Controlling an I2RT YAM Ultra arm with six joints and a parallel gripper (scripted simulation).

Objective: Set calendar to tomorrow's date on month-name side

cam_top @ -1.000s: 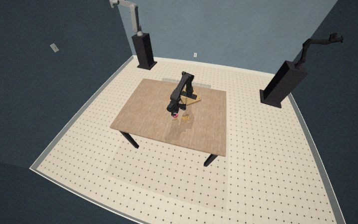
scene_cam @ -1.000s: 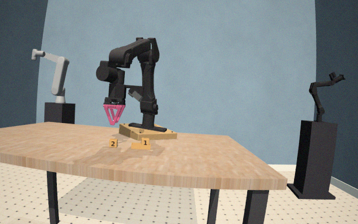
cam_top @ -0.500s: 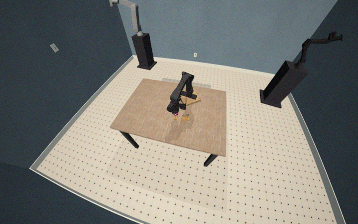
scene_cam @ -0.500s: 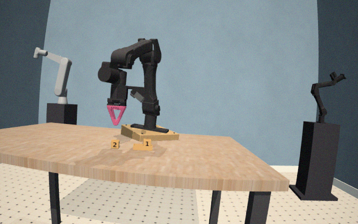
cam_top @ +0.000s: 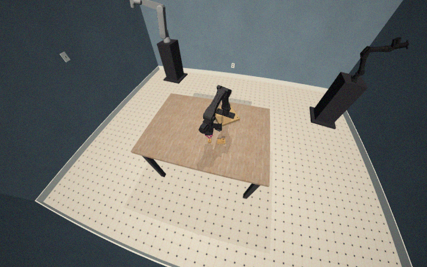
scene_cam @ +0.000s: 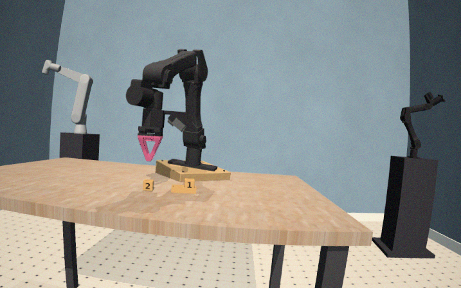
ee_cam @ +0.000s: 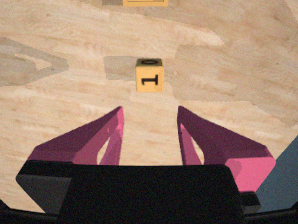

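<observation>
My gripper is now 8 cm above the digit cube. Round my hand: tan tray (4 cm behind, 10 cm to the left, 9 cm below).
</observation>
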